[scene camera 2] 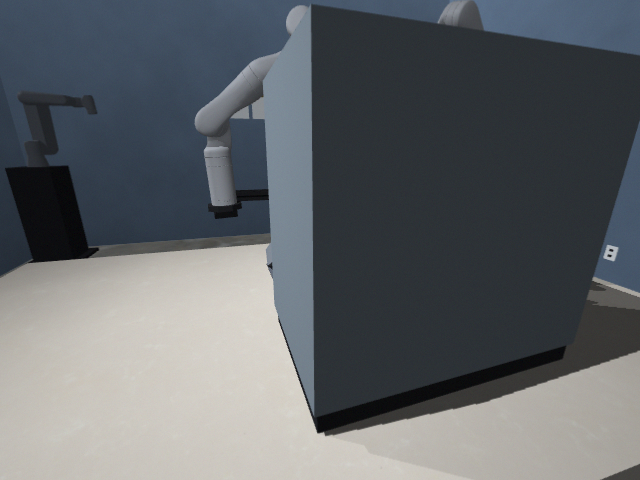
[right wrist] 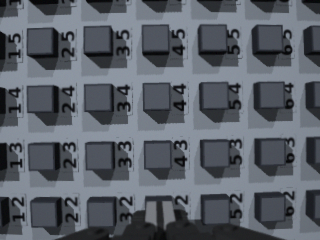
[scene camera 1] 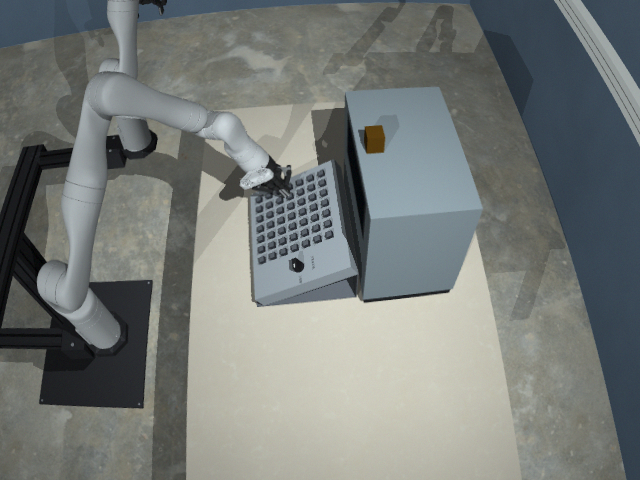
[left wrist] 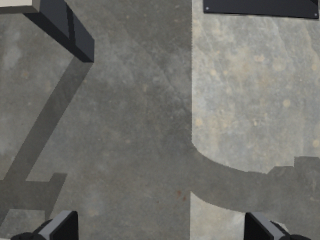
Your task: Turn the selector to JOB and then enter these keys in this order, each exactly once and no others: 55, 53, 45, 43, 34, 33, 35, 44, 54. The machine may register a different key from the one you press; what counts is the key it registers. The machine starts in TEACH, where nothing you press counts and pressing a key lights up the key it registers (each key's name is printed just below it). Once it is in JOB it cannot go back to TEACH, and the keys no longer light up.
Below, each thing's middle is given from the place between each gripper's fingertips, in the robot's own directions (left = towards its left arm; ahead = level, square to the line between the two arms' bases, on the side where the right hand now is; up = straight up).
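Labels:
Measured from my right hand, the sloped grey key panel (scene camera 1: pixel 333 260) is 110 mm to the right, 50 mm ahead and 70 mm below.
My left hand is 53 cm short of the sloped grey key panel, 84 cm to the left of it and 23 cm above it. Going by its middle, the sloped grey key panel is nearer to my right hand than to my left hand.

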